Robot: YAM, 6 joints.
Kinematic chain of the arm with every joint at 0, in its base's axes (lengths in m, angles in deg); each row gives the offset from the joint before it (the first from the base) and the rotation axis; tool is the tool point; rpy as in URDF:
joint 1: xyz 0 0 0.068 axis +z
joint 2: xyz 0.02 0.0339 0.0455 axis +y
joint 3: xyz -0.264 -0.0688 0 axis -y
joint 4: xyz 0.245 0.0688 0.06 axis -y
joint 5: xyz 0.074 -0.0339 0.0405 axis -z
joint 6: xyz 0.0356 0 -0.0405 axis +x
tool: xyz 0 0 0 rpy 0 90 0
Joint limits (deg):
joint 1: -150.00..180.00
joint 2: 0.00..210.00
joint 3: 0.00..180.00
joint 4: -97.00..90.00
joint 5: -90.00..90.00
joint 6: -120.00..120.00
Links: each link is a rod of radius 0.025 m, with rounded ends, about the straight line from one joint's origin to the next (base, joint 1, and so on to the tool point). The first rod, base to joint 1, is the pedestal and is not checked.
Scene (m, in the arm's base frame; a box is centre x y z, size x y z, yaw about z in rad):
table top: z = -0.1
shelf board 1: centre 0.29 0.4 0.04 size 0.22 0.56 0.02 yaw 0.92
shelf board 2: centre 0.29 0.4 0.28 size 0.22 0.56 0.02 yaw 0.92
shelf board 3: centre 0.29 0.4 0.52 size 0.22 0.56 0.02 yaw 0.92
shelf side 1: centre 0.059 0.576 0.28 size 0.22 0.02 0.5 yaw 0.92
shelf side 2: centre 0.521 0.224 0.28 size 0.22 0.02 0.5 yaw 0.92
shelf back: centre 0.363 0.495 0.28 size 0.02 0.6 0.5 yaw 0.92
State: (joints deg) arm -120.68 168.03 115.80 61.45 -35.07 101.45
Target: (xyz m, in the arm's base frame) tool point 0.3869 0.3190 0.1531
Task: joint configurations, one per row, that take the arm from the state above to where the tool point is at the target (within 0.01 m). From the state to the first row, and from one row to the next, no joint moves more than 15 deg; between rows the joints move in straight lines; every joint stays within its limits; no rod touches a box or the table.
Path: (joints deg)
1: -106.04 162.08 107.42 63.79 -37.28 101.45
2: -91.39 156.13 99.04 66.13 -39.49 101.45
3: -76.75 150.18 90.66 68.47 -41.70 101.45
4: -62.10 144.23 82.28 70.82 -43.91 101.45
5: -47.46 138.28 73.90 73.16 -46.12 101.45
6: -32.81 132.33 65.52 75.50 -48.33 101.45
7: -18.17 126.38 57.15 77.84 -50.55 101.45
8: -3.52 120.43 48.77 80.18 -52.76 101.45
9: 11.12 114.48 40.39 82.52 -54.97 101.45
10: 25.77 108.53 32.01 84.86 -57.18 101.45
11: 28.43 116.18 45.05 82.36 -55.26 101.45
12: 31.09 123.83 58.08 79.86 -53.35 101.45
13: 33.75 131.48 71.12 77.36 -51.44 101.45
14: 36.41 139.13 84.16 74.86 -49.52 101.45

